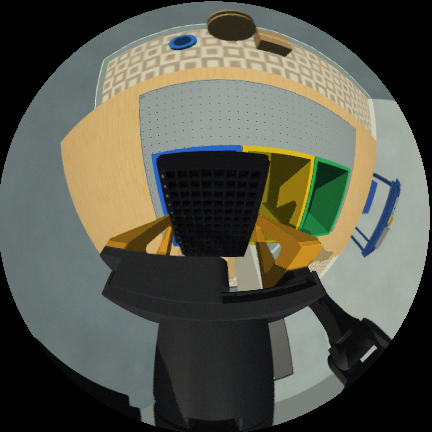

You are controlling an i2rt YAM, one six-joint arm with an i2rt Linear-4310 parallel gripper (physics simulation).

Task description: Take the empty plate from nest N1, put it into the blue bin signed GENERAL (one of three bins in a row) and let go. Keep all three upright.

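Frame: origin at the arm's base, x ahead, y left, z up, level; metres.
Seen in the pictures: gripper, fingertip midpoint: (213,217).
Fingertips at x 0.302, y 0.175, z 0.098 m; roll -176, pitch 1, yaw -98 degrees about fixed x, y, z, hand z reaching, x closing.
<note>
Pixels of each thing's middle, then the offset from my fingertips to it. "*": a spot on its surface instead. Level surfaces: height alone.
- black plate at the middle of its body: (212,218) 0.002 m ahead, 0.000 m left, 0.006 m up
- blue bin at a spot on its surface: (200,149) * 0.068 m ahead, 0.008 m left, 0.067 m down
- yellow bin at the middle of its body: (260,186) 0.028 m back, 0.105 m right, 0.157 m down
- green bin at the middle of its body: (304,188) 0.041 m back, 0.236 m right, 0.157 m down
- grey perforated board at its surface level: 0.247 m down
- wooden table at its surface level: 0.260 m down
A black plate (212,192) with a grid of empty square wells is held between the orange fingers of my gripper (213,217), which is shut on its two sides. The plate hides most of the blue bin (200,149); the bin's back rim and part of its left rim show around it. The plate appears over the blue bin, but its height above it cannot be told. The blue bin is at the left of the row and looks upright. The GENERAL sign and nest N1 do not show.
The yellow bin (290,182) adjoins the blue bin on the right, and the green bin (327,200) stands beyond it; both look upright. They stand on a grey perforated board (240,112) on a wooden table (95,170). A blue frame (388,215) is off the table's right edge.
</note>
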